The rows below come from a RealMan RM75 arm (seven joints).
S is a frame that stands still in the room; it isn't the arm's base.
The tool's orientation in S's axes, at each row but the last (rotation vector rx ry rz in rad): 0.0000 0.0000 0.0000; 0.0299 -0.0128 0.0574; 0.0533 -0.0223 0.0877; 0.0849 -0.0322 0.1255; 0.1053 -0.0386 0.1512; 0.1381 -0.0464 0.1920; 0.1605 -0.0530 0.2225; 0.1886 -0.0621 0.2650; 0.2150 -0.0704 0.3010
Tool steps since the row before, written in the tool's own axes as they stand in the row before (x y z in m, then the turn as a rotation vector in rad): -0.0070 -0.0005 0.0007 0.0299 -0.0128 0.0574; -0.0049 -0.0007 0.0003 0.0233 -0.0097 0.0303; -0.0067 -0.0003 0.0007 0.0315 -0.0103 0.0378; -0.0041 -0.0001 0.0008 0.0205 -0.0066 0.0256; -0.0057 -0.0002 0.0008 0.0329 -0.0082 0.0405; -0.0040 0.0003 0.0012 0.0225 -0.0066 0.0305; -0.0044 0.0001 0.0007 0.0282 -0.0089 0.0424; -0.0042 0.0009 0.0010 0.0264 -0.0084 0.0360; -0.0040 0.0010 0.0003 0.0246 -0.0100 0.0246
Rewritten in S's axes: -0.0070 -0.0005 0.0007 0.0299 -0.0128 0.0574; -0.0049 -0.0010 0.0002 0.0235 -0.0093 0.0303; -0.0067 -0.0009 0.0005 0.0315 -0.0096 0.0380; -0.0041 -0.0007 0.0006 0.0205 -0.0062 0.0257; -0.0056 -0.0011 0.0005 0.0325 -0.0075 0.0409; -0.0040 -0.0006 0.0010 0.0223 -0.0065 0.0306; -0.0043 -0.0010 0.0004 0.0280 -0.0095 0.0424; -0.0043 -0.0004 0.0008 0.0264 -0.0082 0.0361; -0.0041 -0.0003 0.0001 0.0255 -0.0077 0.0245
